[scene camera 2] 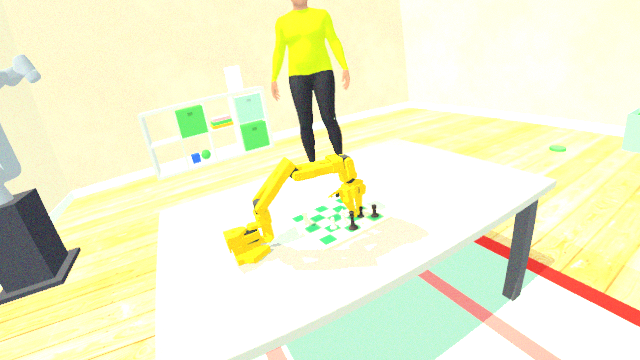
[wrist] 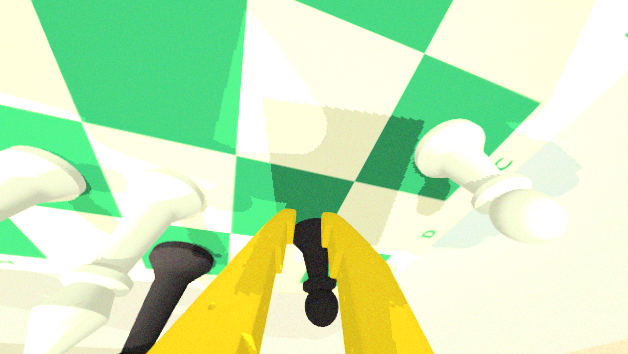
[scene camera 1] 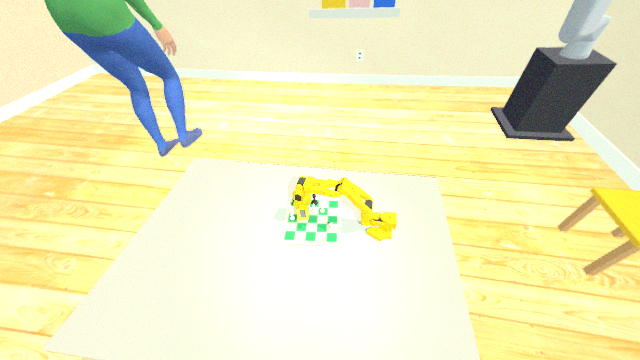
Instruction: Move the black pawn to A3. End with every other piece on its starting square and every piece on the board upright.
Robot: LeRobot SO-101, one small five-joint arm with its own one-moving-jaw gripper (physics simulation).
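Places are measured from the arm's base along level axes (x ahead, y left, z up), in millimetres.
Pixels of known places: hand at its tool point: (scene camera 2: 355,215) (wrist: 294,222); arm's base at its link origin: (scene camera 2: 258,249) (scene camera 1: 373,227).
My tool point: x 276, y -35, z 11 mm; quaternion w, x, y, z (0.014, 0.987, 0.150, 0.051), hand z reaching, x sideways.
Ahead of a thing's pixels: the offset from my tool point to its middle. "spot": to the spot under its first point.
The black pawn @(11 mm up, 12 mm ahead, 9 mm right) (wrist: 321,306) (scene camera 2: 361,212) is between the two jaws of my gripper (wrist: 308,226) (scene camera 2: 357,212). In the wrist view the jaw tips press on both sides of its base, low over the green-and-cream board @(8 mm down, 44 mm back, 34 mm left) (wrist: 140,65) (scene camera 2: 327,239) (scene camera 1: 310,236). Its head leans toward the bottom of that view, as the other pieces' heads do. Whether its base touches the board is unclear. The board letters C and D show in the wrist view; the label of A3 is not readable. Part of the pawn is hidden behind the right jaw.
A white pawn @(11 mm up, 34 mm ahead, 41 mm left) (wrist: 452,150) (scene camera 1: 292,217) stands right of the jaws in the wrist view. A tall black piece @(21 mm up, 38 mm back, 46 mm right) (wrist: 167,290) (scene camera 2: 353,221) and a pointed white piece @(17 mm up, 42 mm back, 6 mm right) (wrist: 162,205) stand left. Another white piece @(spot: 1 mm up, 72 mm back, 3 mm right) (wrist: 35,175) is farther left. A black piece @(11 mm up, 41 mm ahead, 32 mm right) (scene camera 2: 374,211) stands near the board corner.
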